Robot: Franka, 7 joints.
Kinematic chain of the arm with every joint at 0, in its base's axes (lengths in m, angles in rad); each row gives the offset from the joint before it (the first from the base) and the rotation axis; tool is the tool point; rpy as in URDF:
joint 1: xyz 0 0 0.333 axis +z
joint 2: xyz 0 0 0 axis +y
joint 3: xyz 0 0 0.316 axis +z
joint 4: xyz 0.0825 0 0 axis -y
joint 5: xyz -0.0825 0 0.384 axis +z
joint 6: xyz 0 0 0 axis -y
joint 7: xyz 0.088 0 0 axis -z
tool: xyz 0 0 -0.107 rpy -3.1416 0 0
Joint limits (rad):
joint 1: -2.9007..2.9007
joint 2: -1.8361..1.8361
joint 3: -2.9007..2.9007
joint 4: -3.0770..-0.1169
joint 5: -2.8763..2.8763
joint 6: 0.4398..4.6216
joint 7: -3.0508..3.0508
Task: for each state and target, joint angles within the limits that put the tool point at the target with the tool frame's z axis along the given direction. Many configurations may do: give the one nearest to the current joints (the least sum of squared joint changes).
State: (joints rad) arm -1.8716 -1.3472 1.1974 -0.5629 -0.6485 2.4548 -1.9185
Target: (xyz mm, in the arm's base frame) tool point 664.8 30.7 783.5 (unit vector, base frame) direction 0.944 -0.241 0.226
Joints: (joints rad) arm -2.4224 -0.5625 1.9032 -1.1661 -0.5640 3.2633 -1.9185
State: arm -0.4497 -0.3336 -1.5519 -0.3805 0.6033 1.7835 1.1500
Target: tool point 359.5 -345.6 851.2 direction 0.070 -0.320 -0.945
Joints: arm 0.2021 0.3088 -1.3778 -0.8108 0.2400 1.2177 1.1500
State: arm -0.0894 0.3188 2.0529 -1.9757 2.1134 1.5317 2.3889
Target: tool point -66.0 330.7 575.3 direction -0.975 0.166 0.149
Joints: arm -0.8826 0.9371 2.6295 -2.6317 1.4525 2.1331 2.3889
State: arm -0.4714 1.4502 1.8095 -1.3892 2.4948 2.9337 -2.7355
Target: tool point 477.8 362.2 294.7 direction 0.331 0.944 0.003
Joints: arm -0.5709 1.5218 1.5711 -1.8245 2.5370 3.1168 -2.7355
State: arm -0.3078 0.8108 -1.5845 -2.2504 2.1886 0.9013 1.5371
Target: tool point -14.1 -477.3 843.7 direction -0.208 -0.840 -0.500
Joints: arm -0.6126 1.2360 -2.5463 -1.5637 1.7026 1.5480 1.5371
